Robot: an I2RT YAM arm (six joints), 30 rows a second.
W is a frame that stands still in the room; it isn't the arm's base.
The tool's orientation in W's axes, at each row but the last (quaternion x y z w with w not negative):
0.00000, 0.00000, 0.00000, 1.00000
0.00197, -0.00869, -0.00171, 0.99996
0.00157, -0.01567, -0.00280, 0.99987
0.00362, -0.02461, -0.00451, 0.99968
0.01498, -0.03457, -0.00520, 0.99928
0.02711, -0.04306, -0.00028, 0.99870
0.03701, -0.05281, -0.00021, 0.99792
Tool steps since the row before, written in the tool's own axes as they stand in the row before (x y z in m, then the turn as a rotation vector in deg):
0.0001, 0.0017, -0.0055, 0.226, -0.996, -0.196
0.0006, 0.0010, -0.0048, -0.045, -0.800, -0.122
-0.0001, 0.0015, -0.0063, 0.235, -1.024, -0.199
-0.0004, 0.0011, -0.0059, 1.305, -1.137, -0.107
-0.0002, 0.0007, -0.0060, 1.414, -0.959, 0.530
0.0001, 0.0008, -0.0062, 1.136, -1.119, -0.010
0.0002, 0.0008, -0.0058, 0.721, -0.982, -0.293
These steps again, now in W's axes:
0.0001, 0.0017, -0.0055, 0.226, -0.996, -0.196
0.0007, 0.0010, -0.0048, -0.046, -0.799, -0.126
0.0001, 0.0015, -0.0063, 0.235, -1.025, -0.195
-0.0001, 0.0011, -0.0059, 1.299, -1.148, -0.051
0.0002, 0.0009, -0.0060, 1.365, -0.990, 0.597
0.0006, 0.0011, -0.0061, 1.135, -1.120, 0.027
0.0008, 0.0012, -0.0057, 0.751, -0.961, -0.287

